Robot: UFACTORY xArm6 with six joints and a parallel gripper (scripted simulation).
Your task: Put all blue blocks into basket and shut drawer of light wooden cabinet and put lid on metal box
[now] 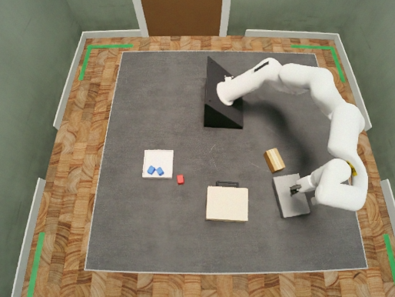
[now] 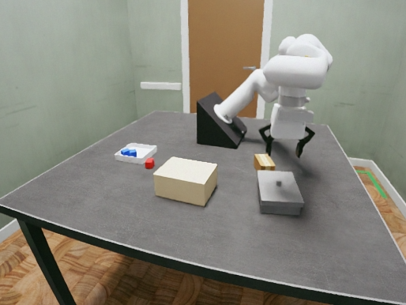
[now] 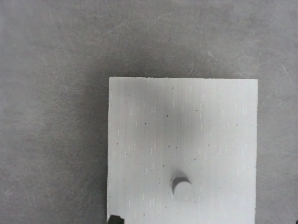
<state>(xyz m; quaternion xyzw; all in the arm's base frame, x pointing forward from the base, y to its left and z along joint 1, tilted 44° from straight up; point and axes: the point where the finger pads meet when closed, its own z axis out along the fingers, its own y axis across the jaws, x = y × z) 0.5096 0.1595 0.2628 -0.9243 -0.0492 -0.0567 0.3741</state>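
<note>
Now: the brown cardboard box 180 mm behind my hand, 50 mm to the right of it and 140 mm below it. The rest, counted from my hand: flat lid: 120 mm below; then grey metal box: 150 mm below; then light wooden cabinet: 30 mm ahead, 310 mm to the right, 130 mm below.
</note>
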